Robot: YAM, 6 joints.
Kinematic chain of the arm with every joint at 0, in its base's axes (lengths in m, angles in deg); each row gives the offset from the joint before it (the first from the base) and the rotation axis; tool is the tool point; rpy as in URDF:
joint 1: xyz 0 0 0.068 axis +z
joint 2: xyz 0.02 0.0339 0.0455 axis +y
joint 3: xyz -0.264 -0.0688 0 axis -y
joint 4: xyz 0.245 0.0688 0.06 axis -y
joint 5: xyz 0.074 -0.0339 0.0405 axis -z
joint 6: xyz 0.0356 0 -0.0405 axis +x
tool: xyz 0 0 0 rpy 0 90 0
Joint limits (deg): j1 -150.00..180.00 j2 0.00..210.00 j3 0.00..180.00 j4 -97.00..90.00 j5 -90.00..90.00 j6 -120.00..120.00
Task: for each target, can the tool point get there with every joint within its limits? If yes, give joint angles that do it. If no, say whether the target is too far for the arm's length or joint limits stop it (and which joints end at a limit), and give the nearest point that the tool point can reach.
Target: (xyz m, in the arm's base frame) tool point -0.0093 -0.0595 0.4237
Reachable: yes | joints -99.95 20.67 40.14 26.48 -1.87 -11.30
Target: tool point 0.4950 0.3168 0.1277
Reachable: yes | joints 29.36 156.13 127.69 8.96 -69.91 71.64
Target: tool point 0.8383 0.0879 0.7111
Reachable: no: too far | nearest point 0.5235 0.0549 0.4813 | short by 0.391 m
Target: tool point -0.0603 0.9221 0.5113
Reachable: no: too far | nearest point -0.0387 0.5916 0.3656 | short by 0.362 m
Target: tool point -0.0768 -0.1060 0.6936
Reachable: yes | joints 39.50 76.85 162.21 36.90 67.86 -86.05
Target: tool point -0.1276 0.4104 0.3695
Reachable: yes | joints 109.22 121.62 137.38 -76.76 24.21 9.68
